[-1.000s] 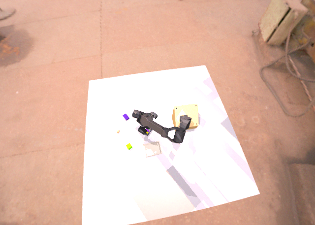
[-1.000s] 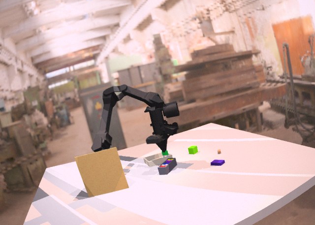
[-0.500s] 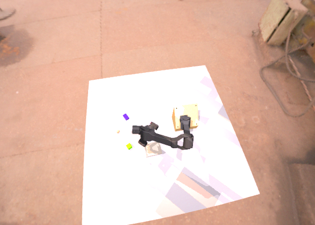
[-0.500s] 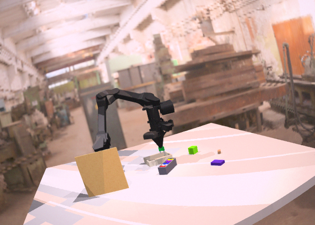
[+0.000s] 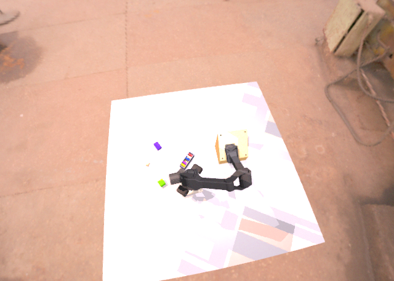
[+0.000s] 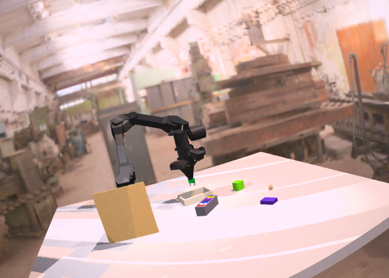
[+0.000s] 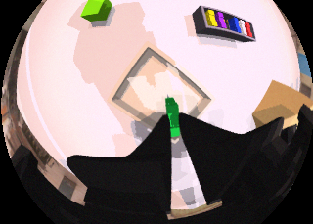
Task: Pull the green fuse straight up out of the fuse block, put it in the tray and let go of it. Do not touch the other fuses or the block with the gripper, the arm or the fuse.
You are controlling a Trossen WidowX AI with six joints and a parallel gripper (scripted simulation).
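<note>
Right now my gripper tip is 10 mm above the green fuse. Round my gripper tip: tray (90 mm below).
</note>
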